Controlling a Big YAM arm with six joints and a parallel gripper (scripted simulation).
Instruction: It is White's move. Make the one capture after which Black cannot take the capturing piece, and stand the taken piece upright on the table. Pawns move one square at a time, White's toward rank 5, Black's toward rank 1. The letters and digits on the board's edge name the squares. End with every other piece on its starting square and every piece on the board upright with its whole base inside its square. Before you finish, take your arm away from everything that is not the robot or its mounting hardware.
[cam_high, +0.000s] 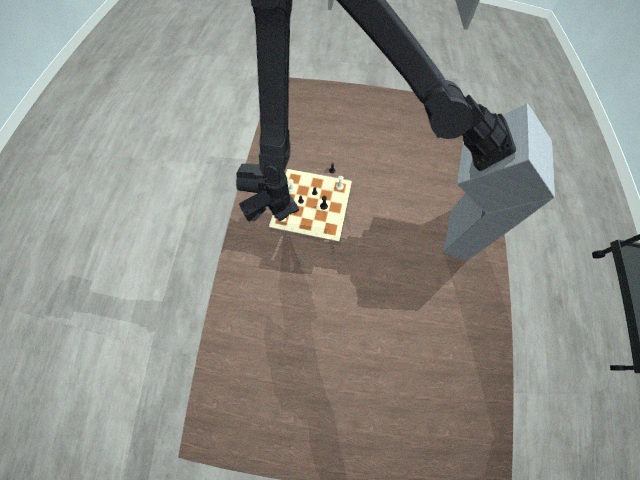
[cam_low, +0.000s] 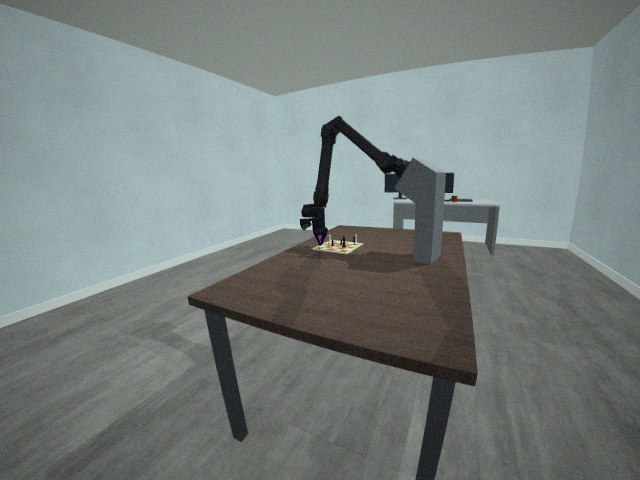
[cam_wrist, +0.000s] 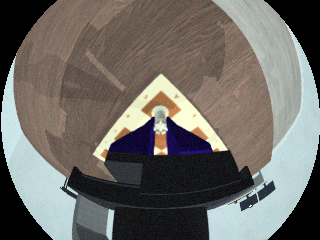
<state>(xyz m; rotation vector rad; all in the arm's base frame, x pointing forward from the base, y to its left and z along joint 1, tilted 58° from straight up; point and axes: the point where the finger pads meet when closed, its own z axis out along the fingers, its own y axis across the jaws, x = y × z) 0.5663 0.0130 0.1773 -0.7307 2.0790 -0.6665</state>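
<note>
Right now the chessboard is 9 cm behind my hand, 5 cm to the right of it and 3 cm below it.
</note>
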